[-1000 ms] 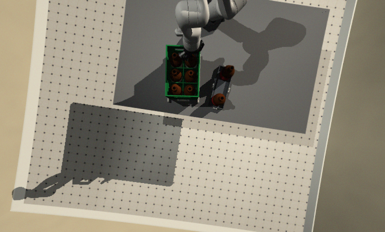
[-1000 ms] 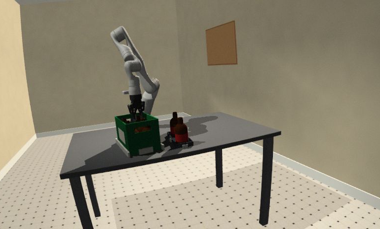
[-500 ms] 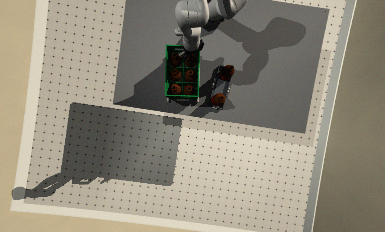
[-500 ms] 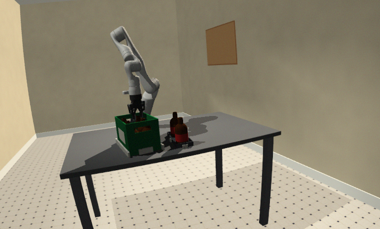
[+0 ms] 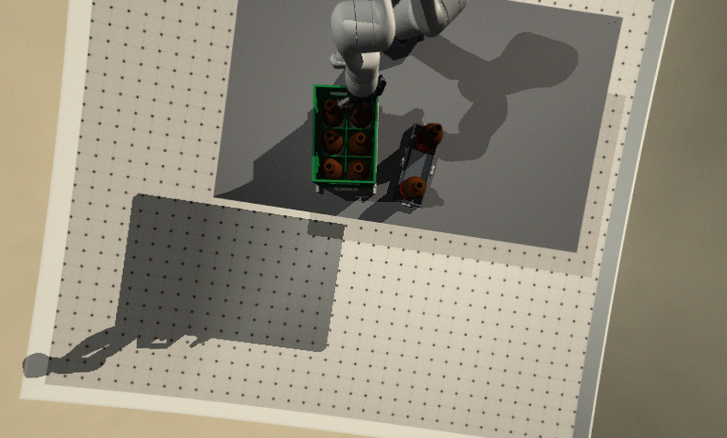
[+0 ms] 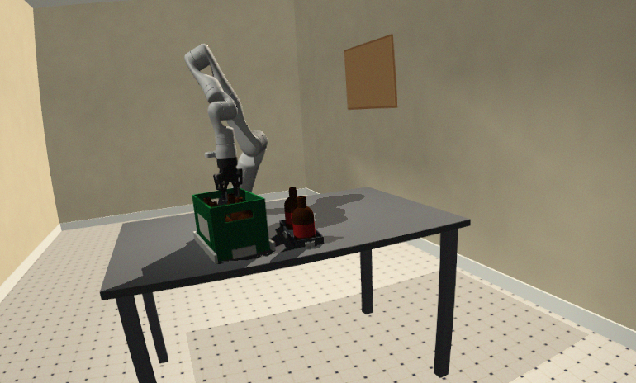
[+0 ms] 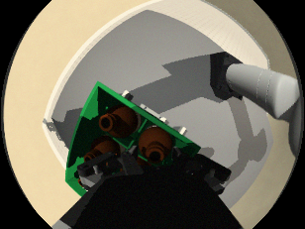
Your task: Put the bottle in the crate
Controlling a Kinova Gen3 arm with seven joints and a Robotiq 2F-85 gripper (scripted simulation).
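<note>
The green crate lies 100 mm ahead of my hand, 10 mm to the right of it and 70 mm below it. Also, from my hand: dark tray: 50 mm ahead, 240 mm to the left, 150 mm below.
</note>
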